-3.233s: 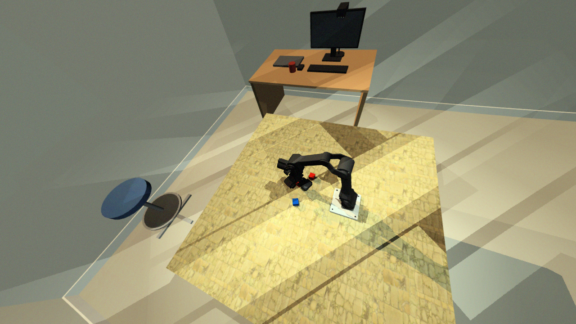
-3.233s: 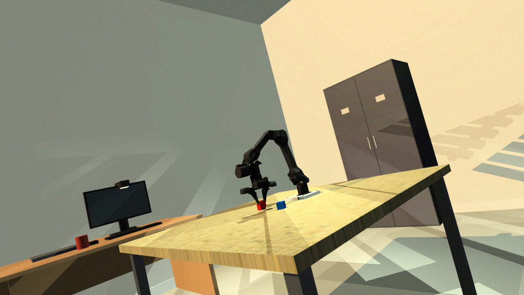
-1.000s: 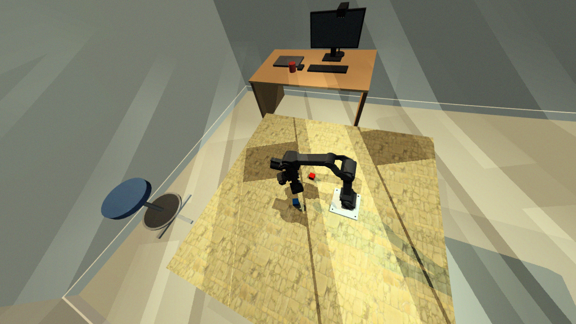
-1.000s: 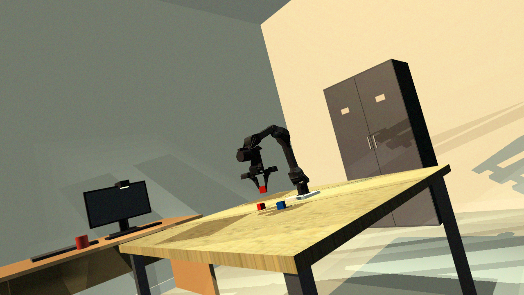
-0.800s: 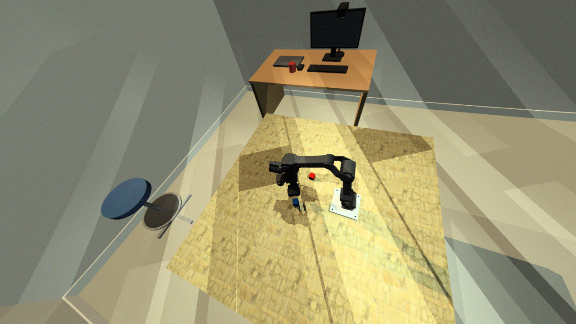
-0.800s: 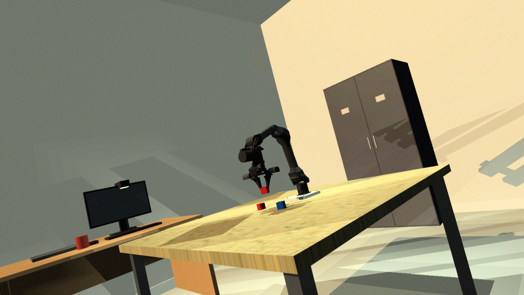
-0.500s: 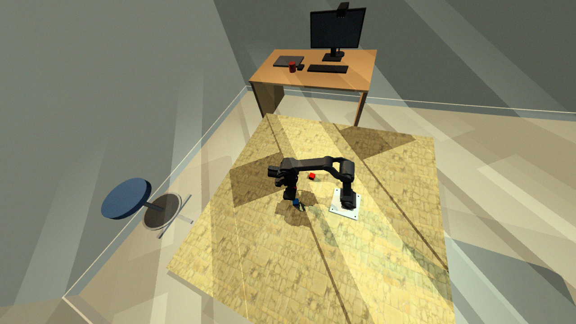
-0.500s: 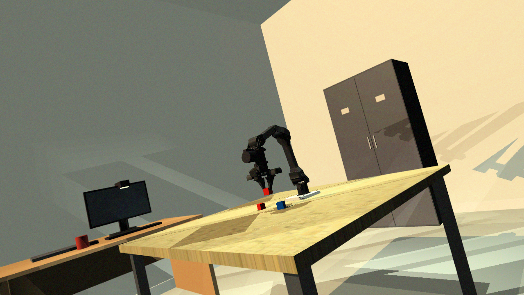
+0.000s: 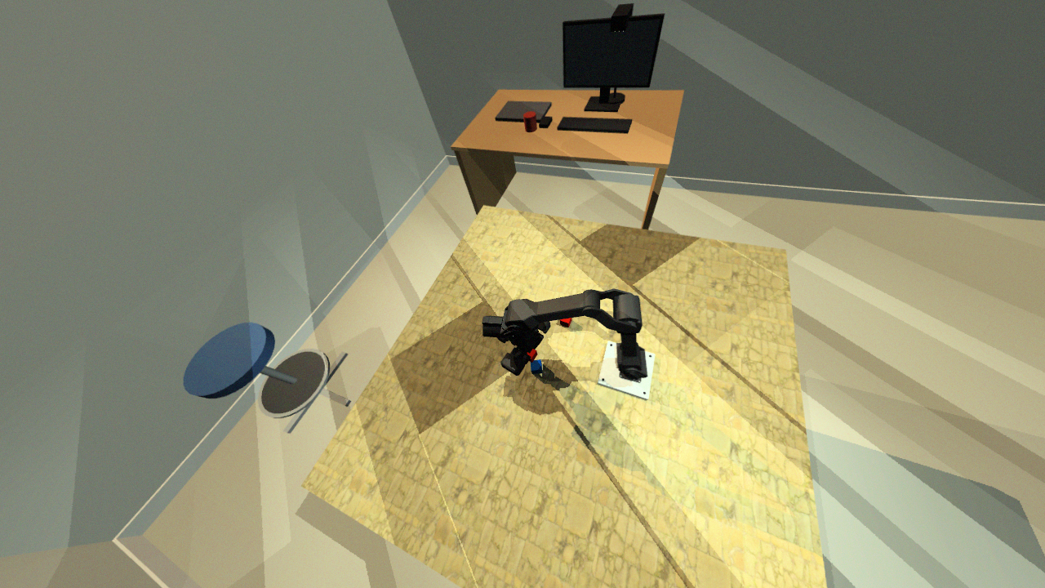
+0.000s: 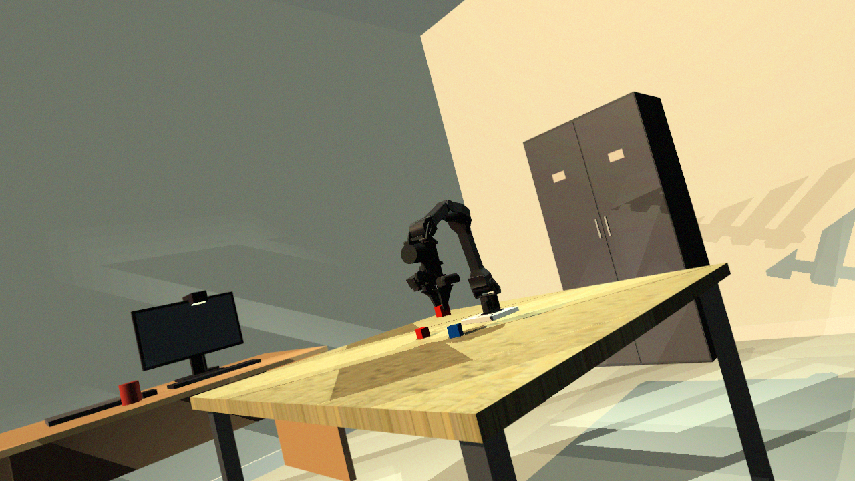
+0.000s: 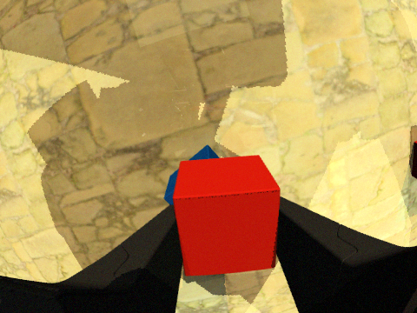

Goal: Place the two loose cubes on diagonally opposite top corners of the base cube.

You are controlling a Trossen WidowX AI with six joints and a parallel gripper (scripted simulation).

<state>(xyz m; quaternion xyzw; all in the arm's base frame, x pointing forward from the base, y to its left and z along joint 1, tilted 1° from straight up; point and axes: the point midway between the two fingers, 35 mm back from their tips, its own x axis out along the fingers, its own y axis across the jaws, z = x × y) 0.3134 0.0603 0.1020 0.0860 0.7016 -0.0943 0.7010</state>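
Now: the blue cube 70 mm below my gripper tip, 20 mm behind it and 10 mm to the left of it.
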